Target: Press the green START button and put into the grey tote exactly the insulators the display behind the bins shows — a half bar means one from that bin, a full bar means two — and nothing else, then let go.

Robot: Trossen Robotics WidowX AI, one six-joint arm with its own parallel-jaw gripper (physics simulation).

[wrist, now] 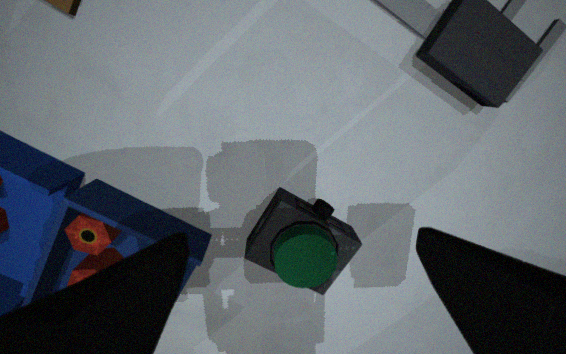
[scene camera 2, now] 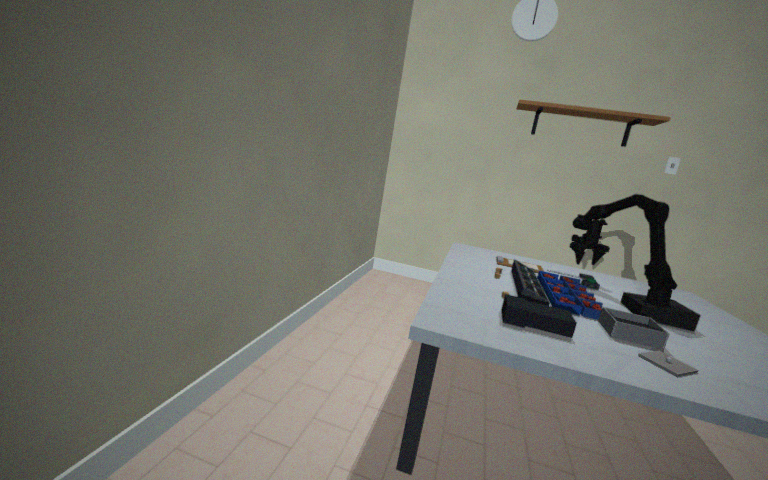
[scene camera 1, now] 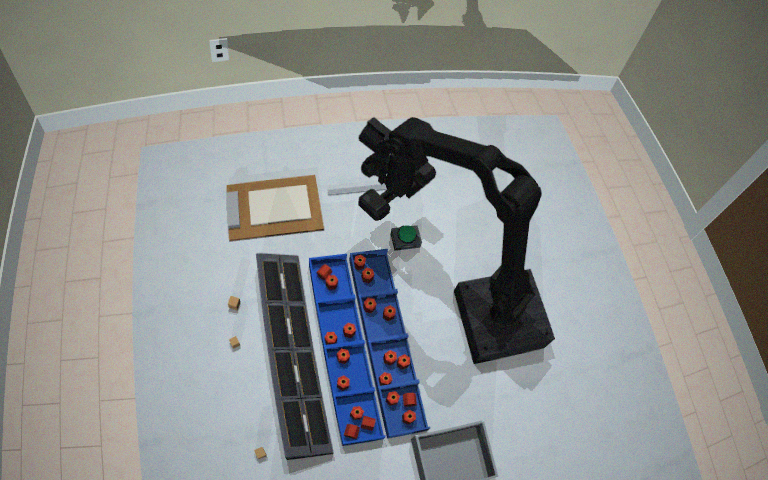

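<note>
My gripper is open and empty. In the wrist view the green START button, on its dark box, shows between the fingertips and below them, apart from them. Blue bins in two columns hold red-orange insulators, some lying on their sides. The dark display behind the bins has eight windows; I see no lit bars in them. The grey tote stands past the bins' near end; its visible floor in scene camera 1 is bare.
A brown clipboard and a grey caliper-like tool lie beyond the bins. Small wooden blocks lie behind the display. A black box stands at the display's near end. A flat plate lies near the tote.
</note>
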